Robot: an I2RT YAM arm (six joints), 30 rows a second.
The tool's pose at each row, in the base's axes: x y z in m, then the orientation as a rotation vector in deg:
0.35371, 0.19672, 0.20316, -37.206, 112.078, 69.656
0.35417, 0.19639, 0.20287, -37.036, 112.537, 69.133
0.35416, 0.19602, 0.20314, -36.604, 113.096, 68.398
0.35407, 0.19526, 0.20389, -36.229, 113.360, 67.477
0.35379, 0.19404, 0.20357, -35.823, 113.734, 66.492
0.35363, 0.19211, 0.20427, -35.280, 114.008, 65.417
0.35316, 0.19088, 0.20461, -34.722, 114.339, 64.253
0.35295, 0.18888, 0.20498, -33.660, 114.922, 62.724
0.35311, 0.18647, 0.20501, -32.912, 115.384, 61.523
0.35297, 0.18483, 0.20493, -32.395, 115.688, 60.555
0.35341, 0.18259, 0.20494, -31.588, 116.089, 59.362
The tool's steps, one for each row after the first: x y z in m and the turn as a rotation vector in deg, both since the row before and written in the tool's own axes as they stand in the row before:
-0.00003, -0.00063, -0.00007, 0.514, 0.209, 0.066
-0.00019, -0.00001, -0.00042, 0.768, 0.130, 0.148
-0.00051, 0.00012, -0.00094, 0.817, -0.082, -0.107
0.00047, -0.00053, -0.00108, 0.895, -0.014, -0.065
-0.00038, -0.00043, -0.00198, 0.984, -0.164, -0.080
0.00006, -0.00009, -0.00136, 1.063, -0.128, -0.082
-0.00009, -0.00067, -0.00193, 1.538, -0.200, 0.142
-0.00004, -0.00136, -0.00199, 1.180, -0.101, 0.074
0.00020, -0.00084, -0.00141, 0.909, -0.089, -0.014
-0.00020, -0.00154, -0.00167, 1.184, -0.160, 0.092

